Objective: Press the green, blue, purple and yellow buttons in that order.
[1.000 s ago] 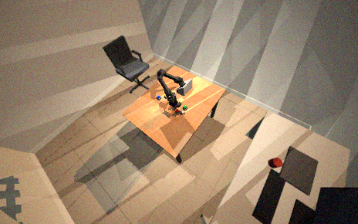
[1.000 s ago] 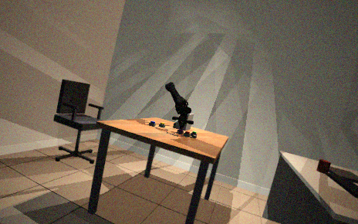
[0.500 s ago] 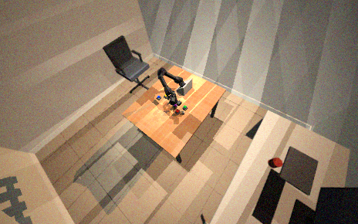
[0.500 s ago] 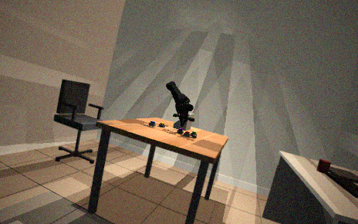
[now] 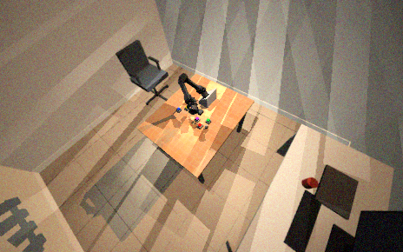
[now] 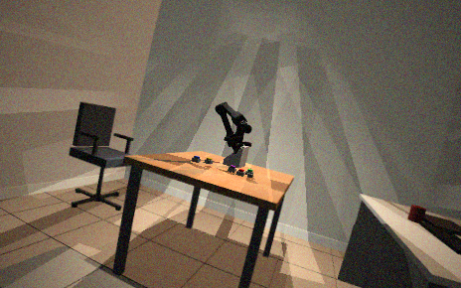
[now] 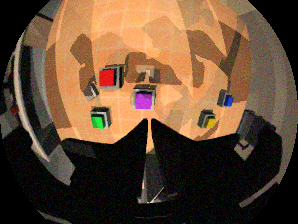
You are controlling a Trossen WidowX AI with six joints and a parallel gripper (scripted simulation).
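Now: gripper tip 20 cm to the left of the yellow button, 9 cm above it and 4 cm past it. Round my gripper tip: green button (11 cm to the left, 9 cm below, 6 cm behind); then purple button (9 cm below, 1 cm to the left); then red button (9 cm to the left, 9 cm below, 4 cm ahead).
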